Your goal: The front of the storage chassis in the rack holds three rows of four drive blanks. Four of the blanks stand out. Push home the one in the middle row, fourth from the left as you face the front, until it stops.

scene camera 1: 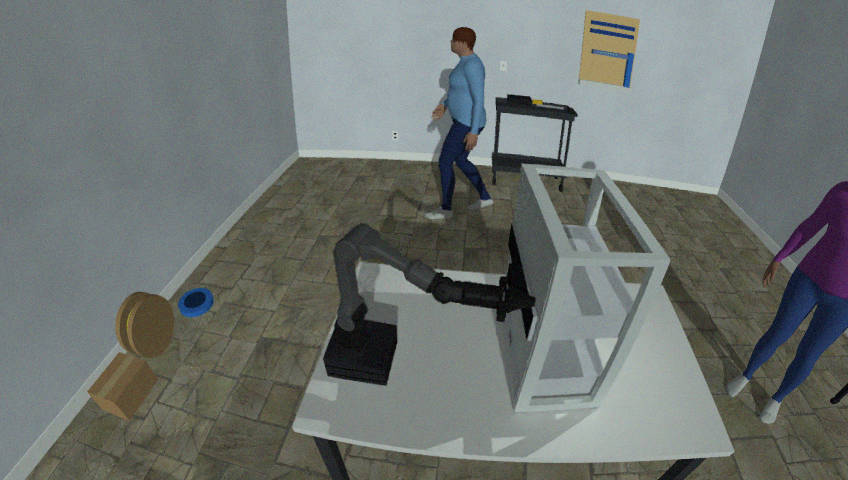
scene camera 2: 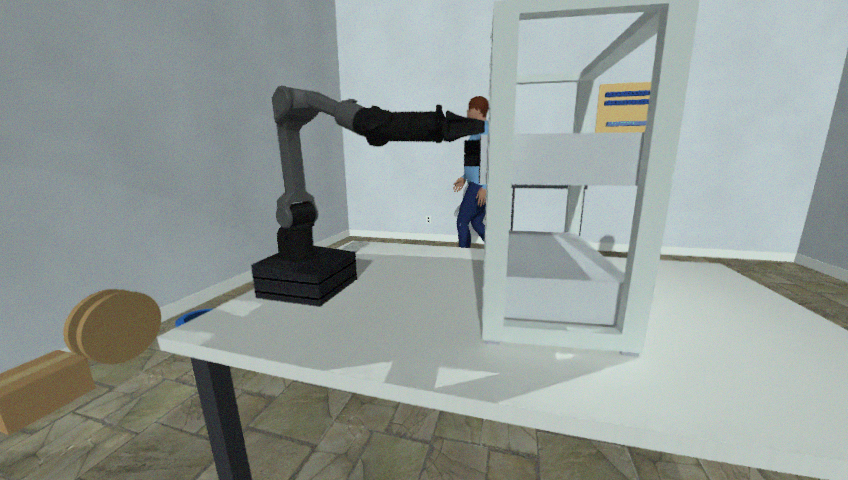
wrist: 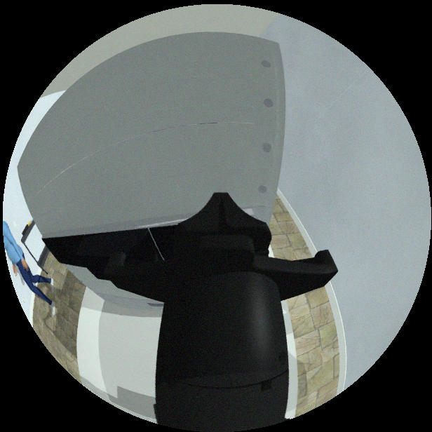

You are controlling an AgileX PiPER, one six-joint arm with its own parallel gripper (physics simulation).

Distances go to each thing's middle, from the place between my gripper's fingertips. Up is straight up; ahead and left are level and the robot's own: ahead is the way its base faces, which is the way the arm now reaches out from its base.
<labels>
The rack [scene camera 1: 580, 294] is 80 mm ahead of my hand, 220 mm to the left of it and 120 mm below it.
</labels>
